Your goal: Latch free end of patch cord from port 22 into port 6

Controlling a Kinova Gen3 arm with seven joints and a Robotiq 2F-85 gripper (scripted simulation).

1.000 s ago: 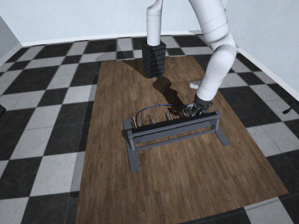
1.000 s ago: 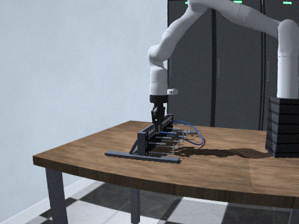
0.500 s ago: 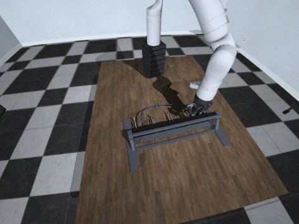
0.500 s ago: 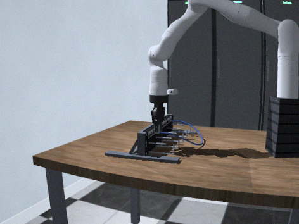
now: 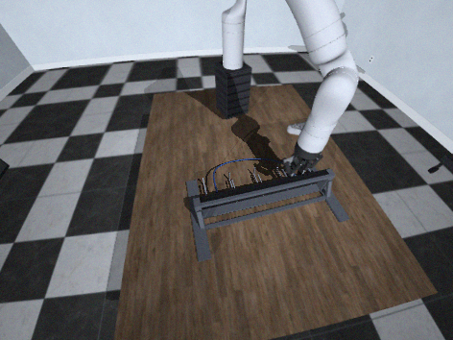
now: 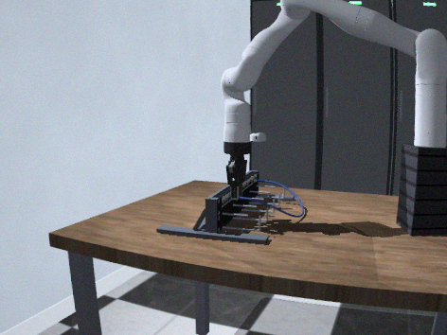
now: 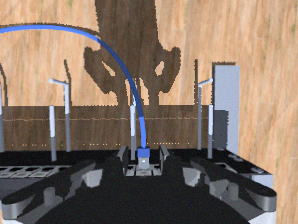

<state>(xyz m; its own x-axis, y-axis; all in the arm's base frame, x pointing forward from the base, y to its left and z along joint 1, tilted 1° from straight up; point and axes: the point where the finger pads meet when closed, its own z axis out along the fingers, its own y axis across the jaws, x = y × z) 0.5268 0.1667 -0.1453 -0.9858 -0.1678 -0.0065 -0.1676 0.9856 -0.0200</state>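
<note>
The plug is 1 cm ahead of my hand and 1 cm below it.
</note>
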